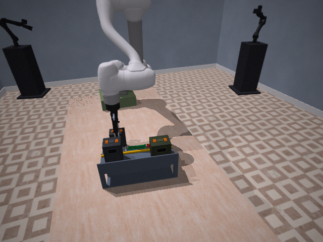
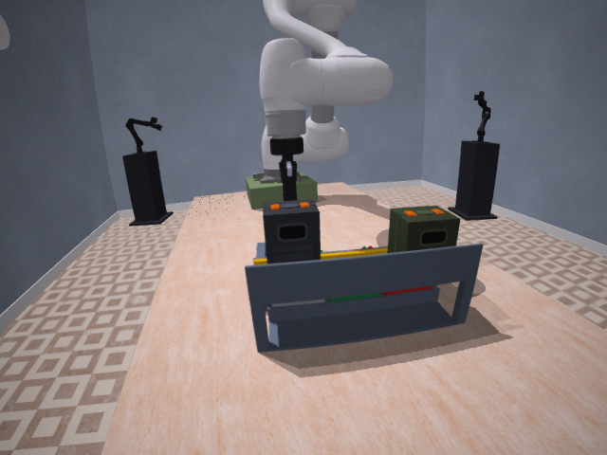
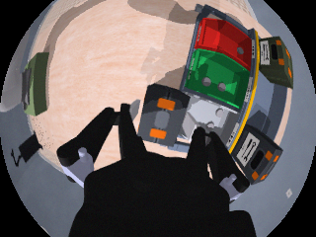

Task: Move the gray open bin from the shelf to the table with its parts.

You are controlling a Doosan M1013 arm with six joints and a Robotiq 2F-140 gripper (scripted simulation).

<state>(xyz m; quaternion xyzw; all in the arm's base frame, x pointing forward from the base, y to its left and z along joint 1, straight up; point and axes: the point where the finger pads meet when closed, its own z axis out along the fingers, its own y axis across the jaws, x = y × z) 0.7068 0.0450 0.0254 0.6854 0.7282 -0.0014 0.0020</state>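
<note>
Right now the gray open bin is 130 mm ahead of my hand and 70 mm below it. The rest, counted from my hand: yellow rail 180 mm ahead, 120 mm to the left, 10 mm below; black bin 230 mm ahead, 50 mm above; green bin 120 mm ahead, 110 mm to the left, 70 mm below.
</note>
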